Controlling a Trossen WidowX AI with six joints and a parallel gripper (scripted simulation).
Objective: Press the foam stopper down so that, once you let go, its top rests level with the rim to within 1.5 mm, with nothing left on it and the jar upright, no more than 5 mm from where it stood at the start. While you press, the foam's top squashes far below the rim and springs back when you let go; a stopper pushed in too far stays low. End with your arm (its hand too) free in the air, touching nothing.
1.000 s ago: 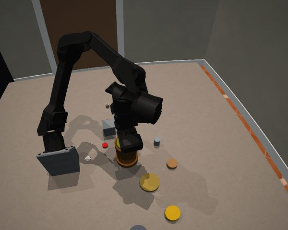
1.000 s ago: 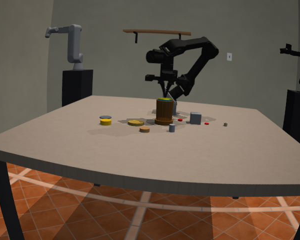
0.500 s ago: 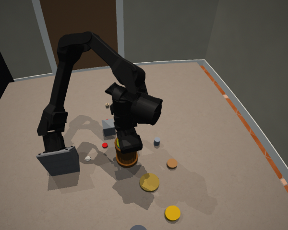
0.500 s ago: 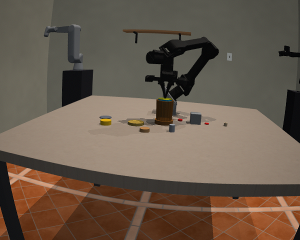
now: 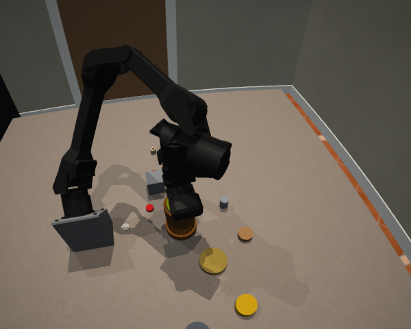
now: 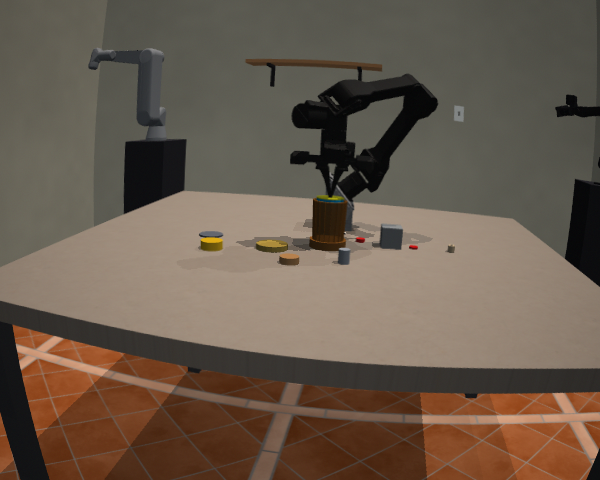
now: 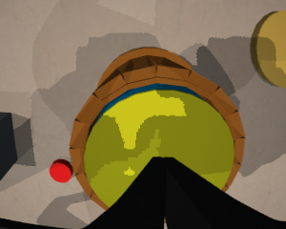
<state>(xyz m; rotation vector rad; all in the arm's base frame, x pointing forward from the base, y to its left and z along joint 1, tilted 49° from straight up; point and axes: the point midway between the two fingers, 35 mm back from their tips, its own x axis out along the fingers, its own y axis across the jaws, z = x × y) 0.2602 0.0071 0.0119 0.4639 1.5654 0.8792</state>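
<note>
Right now my hand is 50 mm above the foam stopper. From my hand the other things lie so: small grey cylinder: 130 mm below, 130 mm ahead, 60 mm to the left; then olive disc: 140 mm below, 110 mm to the right, 70 mm ahead; then red button: 150 mm below, 90 mm behind, 60 mm to the left.
</note>
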